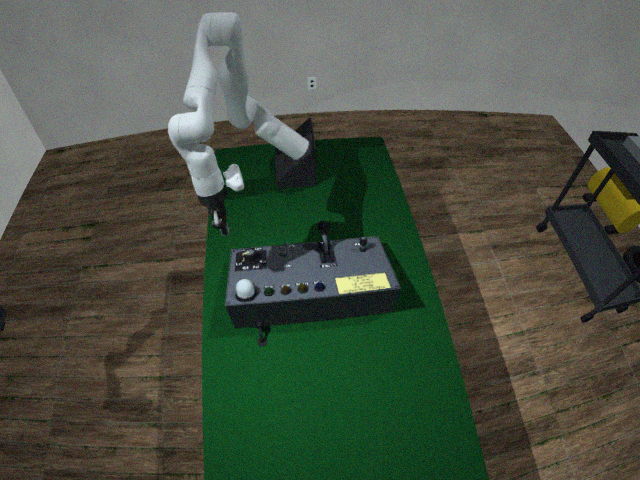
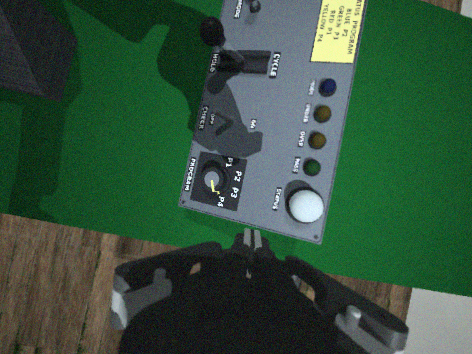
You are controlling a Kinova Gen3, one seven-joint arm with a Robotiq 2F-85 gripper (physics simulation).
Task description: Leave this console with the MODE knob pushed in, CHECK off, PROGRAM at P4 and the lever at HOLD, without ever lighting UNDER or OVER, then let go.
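The console (image 1: 305,273) (image 2: 280,100) lies on the green mat. My gripper (image 1: 224,231) (image 2: 250,239) is shut and empty, above and beyond the console's PROGRAM end. The PROGRAM knob (image 1: 247,253) (image 2: 211,178) has its yellow mark toward P4. The lever's black ball (image 1: 324,225) (image 2: 212,31) is at the HOLD end. The CHECK toggle (image 2: 223,123) lies in shadow and seems to lean toward OFF. The MODE knob (image 1: 362,242) (image 2: 255,6) stands at the far end; its depth cannot be told. UNDER (image 1: 302,287) (image 2: 322,113) and OVER (image 1: 285,289) (image 2: 317,140) look unlit. The STATUS dome (image 1: 245,289) (image 2: 306,206) is white.
The blue MODE lamp (image 1: 319,285) (image 2: 327,87) and green PASS lamp (image 1: 268,291) (image 2: 312,167) look dark. A yellow label (image 1: 362,283) (image 2: 335,35) lists the status colours. A dark wedge-shaped block (image 1: 297,173) (image 2: 35,55) stands by the arm. A cart (image 1: 571,180) stands at the right.
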